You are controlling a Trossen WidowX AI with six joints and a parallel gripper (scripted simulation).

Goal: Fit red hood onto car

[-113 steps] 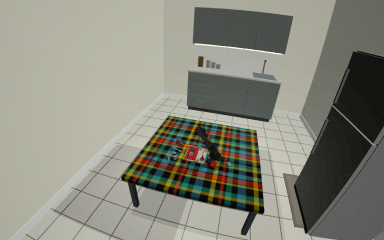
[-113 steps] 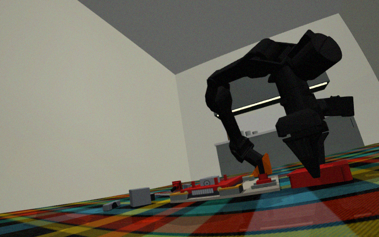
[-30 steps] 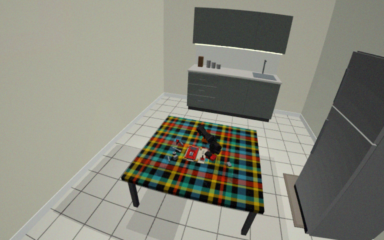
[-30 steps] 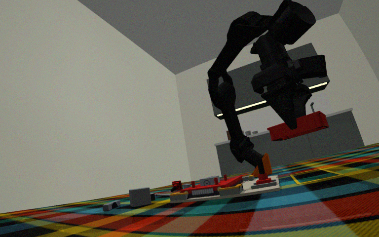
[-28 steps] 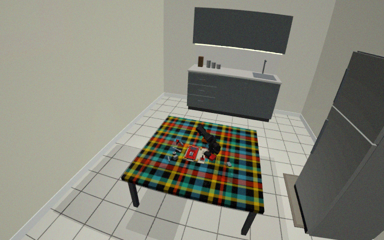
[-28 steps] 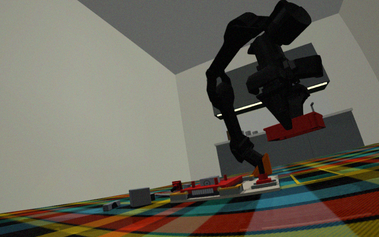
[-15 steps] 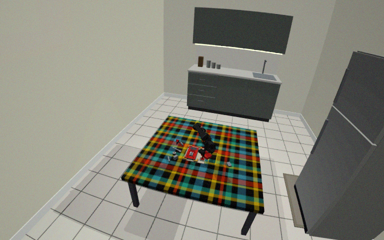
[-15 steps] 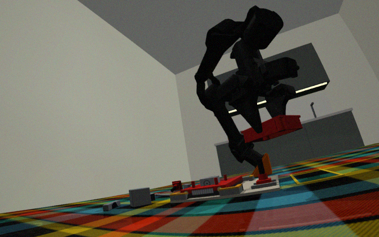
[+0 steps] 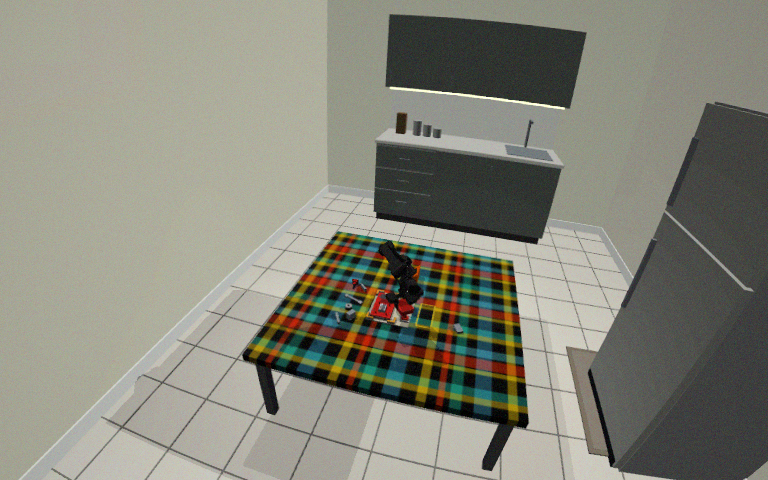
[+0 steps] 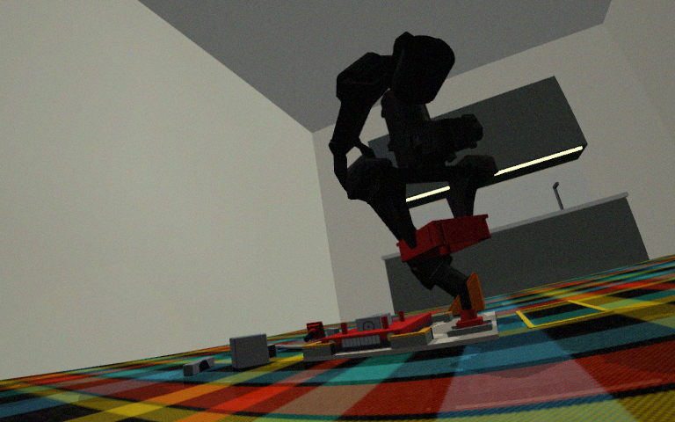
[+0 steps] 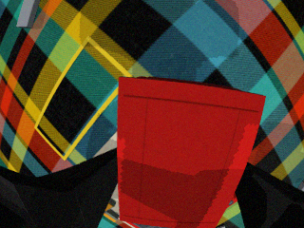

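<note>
Right now the grey engine block is 11 cm to the right of my gripper tip, 9 cm below it and 7 cm behind it. From my gripper tip the other things lie so: white jig plate: 10 cm below, 10 cm behind, 8 cm to the right; then red hood: 1 cm above.
</note>
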